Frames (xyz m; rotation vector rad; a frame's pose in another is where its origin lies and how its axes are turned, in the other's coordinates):
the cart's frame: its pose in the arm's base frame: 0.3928 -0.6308 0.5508 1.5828 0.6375 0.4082
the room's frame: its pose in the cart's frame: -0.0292 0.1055 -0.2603 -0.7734 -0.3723 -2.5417
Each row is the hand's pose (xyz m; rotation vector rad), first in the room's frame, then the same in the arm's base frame.
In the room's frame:
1: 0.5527 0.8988 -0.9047 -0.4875 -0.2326 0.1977
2: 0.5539 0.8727 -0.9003 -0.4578 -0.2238 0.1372
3: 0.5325 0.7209 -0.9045 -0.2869 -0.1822 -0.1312
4: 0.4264 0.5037 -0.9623 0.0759 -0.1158 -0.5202
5: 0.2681 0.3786 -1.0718 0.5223 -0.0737 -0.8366
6: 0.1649 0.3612 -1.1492 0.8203 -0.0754 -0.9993
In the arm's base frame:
1: -0.4526 -0.4083 -0.5216 -0.8997 1.5010 -0.7545
2: -0.4574 -0.4171 -0.4970 -0.9242 1.4858 -0.8261
3: -0.5043 -0.4315 -0.3517 -1.0024 1.3767 -1.1703
4: -0.5971 -0.3653 -0.1309 -1.0118 1.0744 -1.7299
5: -0.6922 -0.2118 0.0109 -0.8770 0.6154 -2.2118
6: -0.7389 -0.0947 0.0431 -0.7475 0.2635 -2.4318

